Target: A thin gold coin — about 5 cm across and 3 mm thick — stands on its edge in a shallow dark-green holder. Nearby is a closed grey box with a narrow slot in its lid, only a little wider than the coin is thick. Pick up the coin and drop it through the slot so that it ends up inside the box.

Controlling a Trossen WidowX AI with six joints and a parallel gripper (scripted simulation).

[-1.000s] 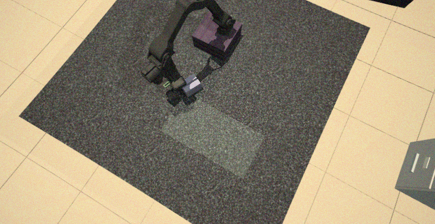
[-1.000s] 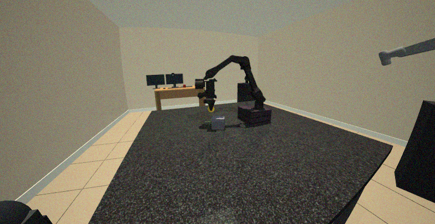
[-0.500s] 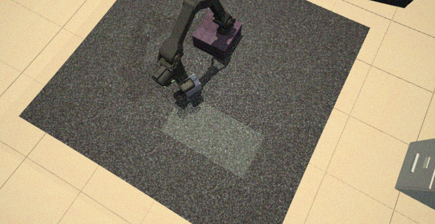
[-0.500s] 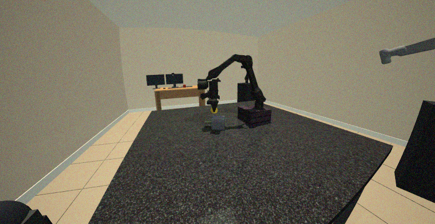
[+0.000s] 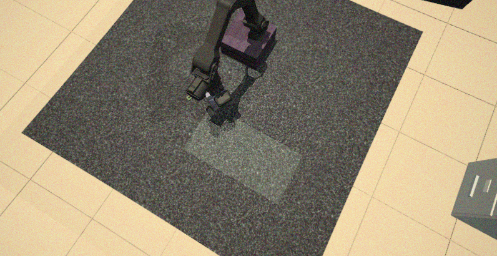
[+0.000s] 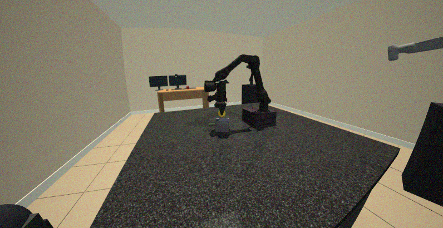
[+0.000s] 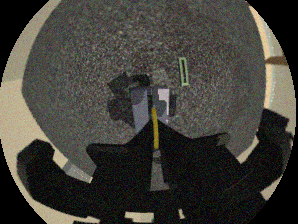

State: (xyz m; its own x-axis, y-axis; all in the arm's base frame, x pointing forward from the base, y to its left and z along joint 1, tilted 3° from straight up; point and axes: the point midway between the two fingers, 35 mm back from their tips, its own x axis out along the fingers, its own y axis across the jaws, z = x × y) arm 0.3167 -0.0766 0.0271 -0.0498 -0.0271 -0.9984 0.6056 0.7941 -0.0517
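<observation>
My gripper tip is 1 cm below the gold coin.
</observation>
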